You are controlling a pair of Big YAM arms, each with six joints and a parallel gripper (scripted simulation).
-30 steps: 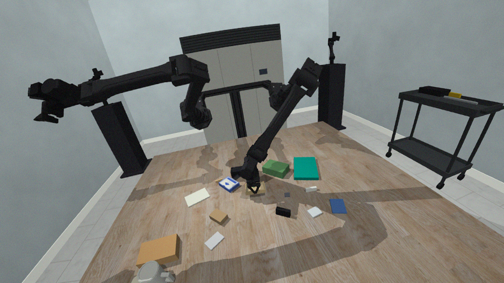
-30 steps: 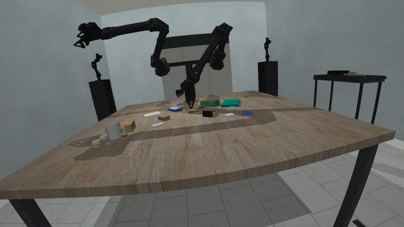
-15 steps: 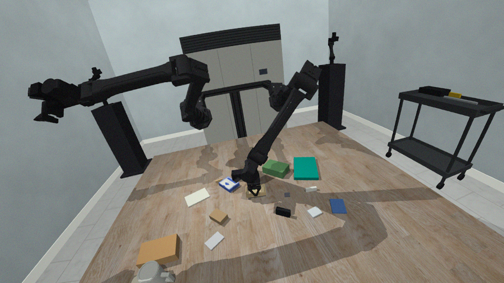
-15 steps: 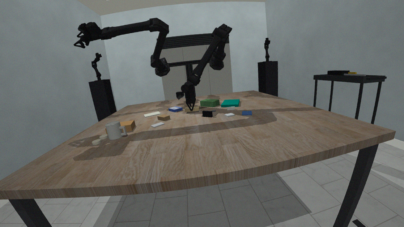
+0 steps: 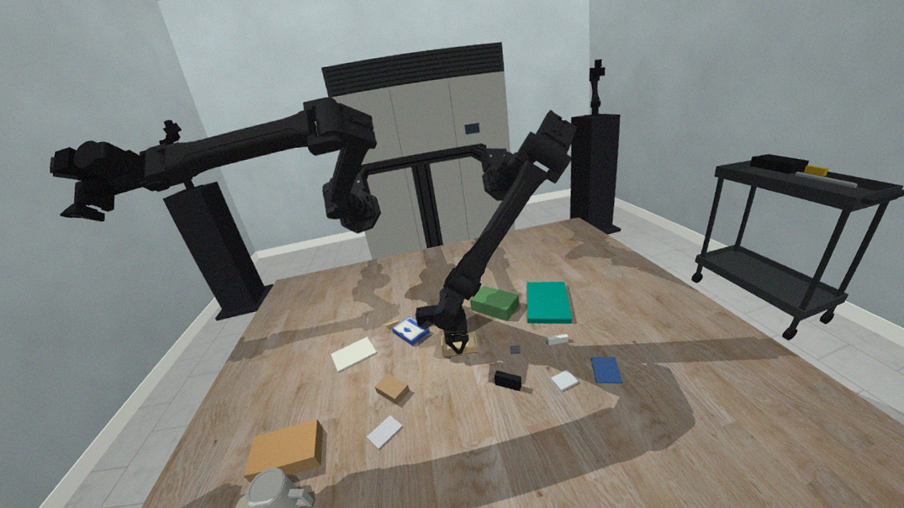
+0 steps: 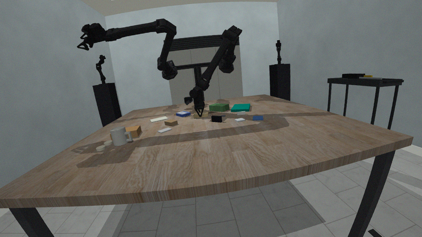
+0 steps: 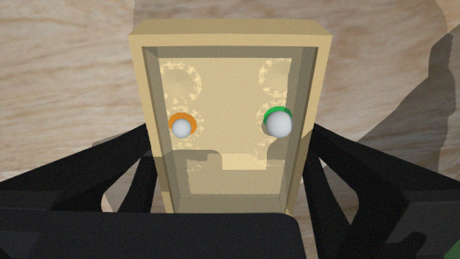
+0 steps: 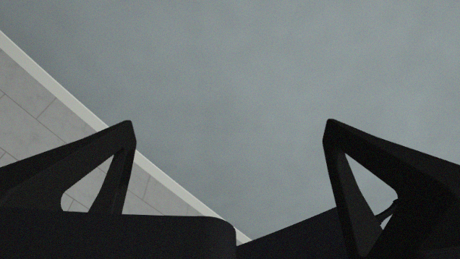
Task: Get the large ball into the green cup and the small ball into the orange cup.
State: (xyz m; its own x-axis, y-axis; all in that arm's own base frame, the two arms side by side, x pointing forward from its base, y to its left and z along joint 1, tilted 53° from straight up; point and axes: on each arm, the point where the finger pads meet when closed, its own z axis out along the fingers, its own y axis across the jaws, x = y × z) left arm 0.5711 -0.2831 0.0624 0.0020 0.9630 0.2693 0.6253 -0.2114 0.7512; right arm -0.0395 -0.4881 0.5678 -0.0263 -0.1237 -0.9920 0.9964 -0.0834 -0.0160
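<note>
Now: left hand 10 mm above the covered wooden puzzle. From my left hand the other things lie so: green block (140 mm behind, 170 mm to the left, 10 mm above); black block (190 mm ahead, 80 mm to the left); tan block (100 mm ahead, 220 mm to the right).
</note>
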